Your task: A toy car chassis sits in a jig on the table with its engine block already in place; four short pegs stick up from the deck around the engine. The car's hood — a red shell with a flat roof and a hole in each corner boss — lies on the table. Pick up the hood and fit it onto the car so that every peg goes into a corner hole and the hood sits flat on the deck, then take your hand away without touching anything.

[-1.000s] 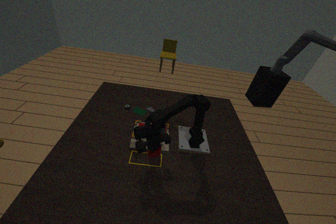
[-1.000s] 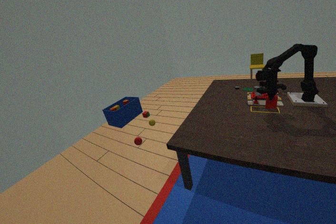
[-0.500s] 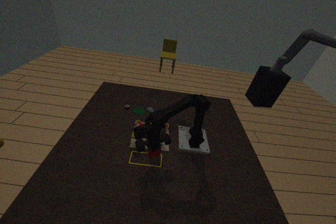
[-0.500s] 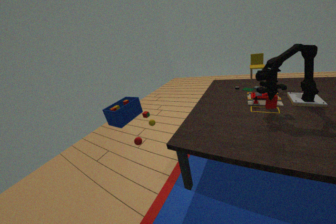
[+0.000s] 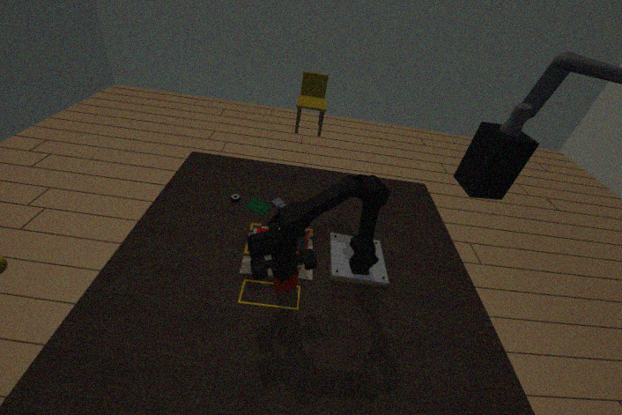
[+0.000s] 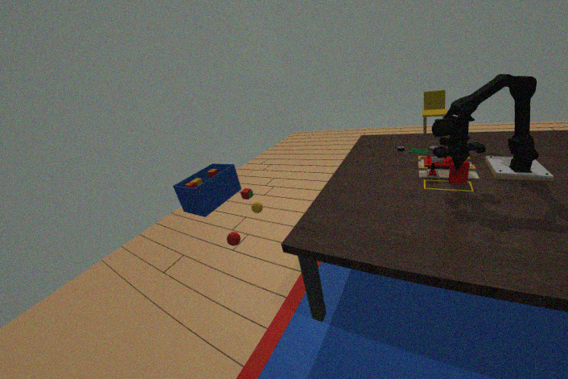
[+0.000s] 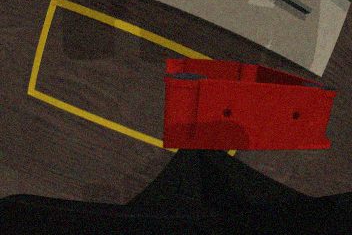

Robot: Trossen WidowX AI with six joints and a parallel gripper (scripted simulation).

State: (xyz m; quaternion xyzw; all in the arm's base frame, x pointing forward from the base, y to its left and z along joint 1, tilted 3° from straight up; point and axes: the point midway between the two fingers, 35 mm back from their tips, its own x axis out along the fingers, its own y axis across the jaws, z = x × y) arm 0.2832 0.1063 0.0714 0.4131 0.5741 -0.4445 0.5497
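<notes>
Now: the red hood 30 mm below my gripper tip, 20 mm to the right of it and 20 mm behind it. Round my gripper tip: grey piece 430 mm to the right, 70 mm below, 10 mm ahead; green plate 420 mm to the right, 110 mm ahead, 80 mm below; grey jig plate 190 mm to the right, 70 mm below, 20 mm ahead.
</notes>
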